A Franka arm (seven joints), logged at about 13 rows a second.
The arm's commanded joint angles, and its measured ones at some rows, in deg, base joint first. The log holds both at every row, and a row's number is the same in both.
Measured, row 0: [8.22 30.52 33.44 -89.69 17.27 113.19 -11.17]
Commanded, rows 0 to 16: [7.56 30.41 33.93 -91.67 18.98 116.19 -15.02]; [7.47 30.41 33.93 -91.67 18.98 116.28 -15.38]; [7.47 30.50 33.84 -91.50 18.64 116.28 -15.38]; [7.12 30.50 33.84 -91.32 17.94 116.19 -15.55]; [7.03 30.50 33.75 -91.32 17.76 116.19 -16.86]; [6.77 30.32 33.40 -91.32 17.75 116.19 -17.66]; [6.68 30.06 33.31 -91.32 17.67 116.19 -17.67]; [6.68 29.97 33.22 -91.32 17.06 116.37 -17.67]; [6.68 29.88 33.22 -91.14 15.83 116.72 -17.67]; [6.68 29.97 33.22 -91.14 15.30 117.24 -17.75]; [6.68 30.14 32.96 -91.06 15.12 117.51 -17.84]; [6.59 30.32 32.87 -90.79 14.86 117.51 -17.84]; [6.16 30.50 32.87 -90.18 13.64 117.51 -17.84]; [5.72 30.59 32.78 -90.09 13.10 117.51 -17.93]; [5.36 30.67 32.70 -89.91 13.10 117.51 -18.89]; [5.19 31.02 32.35 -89.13 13.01 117.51 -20.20]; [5.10 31.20 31.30 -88.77 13.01 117.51 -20.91]
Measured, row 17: [5.33 30.54 32.35 -90.33 13.72 117.25 -18.49]
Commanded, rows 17 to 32: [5.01 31.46 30.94 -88.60 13.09 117.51 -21.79]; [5.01 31.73 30.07 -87.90 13.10 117.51 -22.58]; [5.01 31.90 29.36 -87.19 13.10 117.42 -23.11]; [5.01 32.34 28.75 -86.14 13.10 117.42 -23.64]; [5.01 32.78 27.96 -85.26 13.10 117.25 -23.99]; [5.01 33.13 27.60 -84.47 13.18 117.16 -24.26]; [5.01 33.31 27.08 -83.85 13.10 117.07 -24.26]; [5.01 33.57 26.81 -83.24 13.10 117.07 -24.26]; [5.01 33.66 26.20 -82.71 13.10 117.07 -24.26]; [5.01 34.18 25.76 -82.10 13.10 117.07 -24.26]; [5.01 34.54 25.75 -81.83 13.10 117.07 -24.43]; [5.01 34.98 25.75 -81.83 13.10 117.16 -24.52]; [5.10 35.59 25.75 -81.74 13.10 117.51 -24.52]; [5.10 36.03 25.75 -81.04 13.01 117.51 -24.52]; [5.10 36.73 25.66 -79.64 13.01 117.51 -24.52]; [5.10 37.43 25.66 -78.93 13.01 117.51 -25.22]
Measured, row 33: [4.73 34.73 25.81 -82.69 13.69 117.28 -23.62]
